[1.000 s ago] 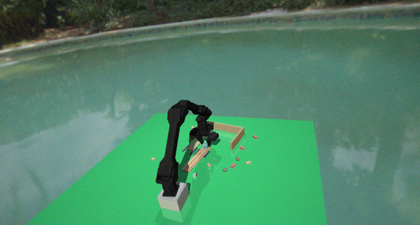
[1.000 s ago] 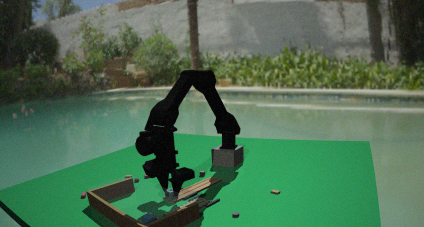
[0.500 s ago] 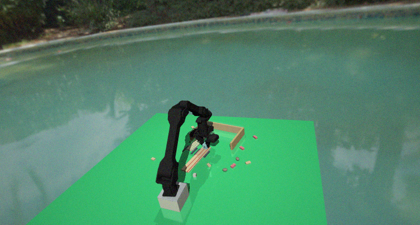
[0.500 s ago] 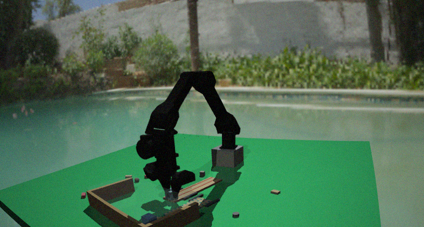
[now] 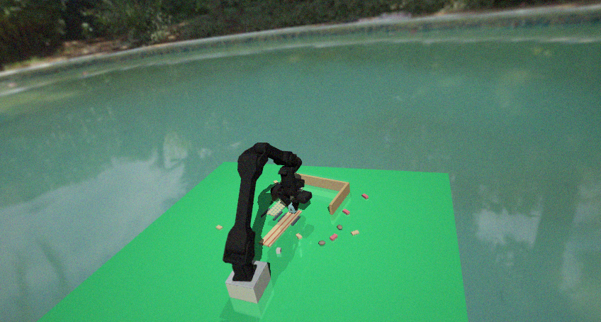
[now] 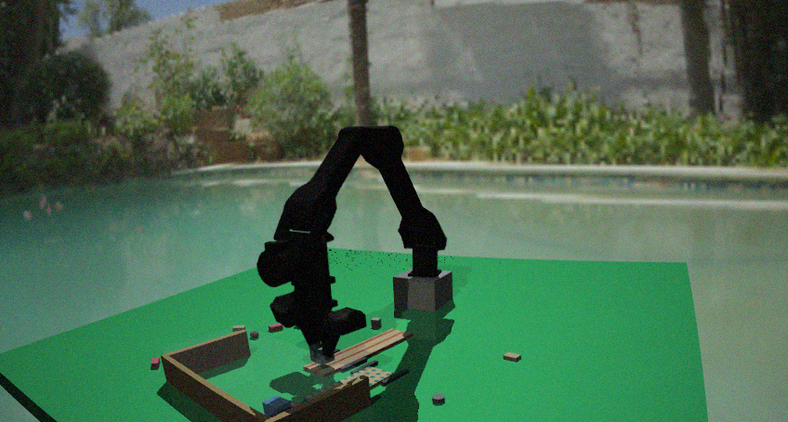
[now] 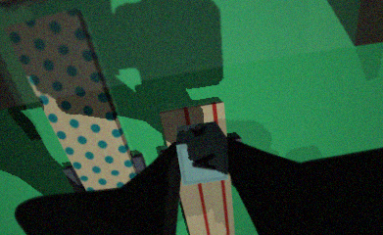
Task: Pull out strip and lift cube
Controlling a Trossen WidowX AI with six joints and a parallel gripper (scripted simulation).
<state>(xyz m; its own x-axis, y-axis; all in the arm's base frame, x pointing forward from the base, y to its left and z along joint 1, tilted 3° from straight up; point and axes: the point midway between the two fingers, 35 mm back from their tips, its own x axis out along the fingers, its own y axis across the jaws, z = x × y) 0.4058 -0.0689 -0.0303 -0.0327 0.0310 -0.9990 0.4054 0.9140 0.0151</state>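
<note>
The dotted strip is 80 mm to the left of my gripper tip, 60 mm ahead of it and 20 mm below it.
</note>
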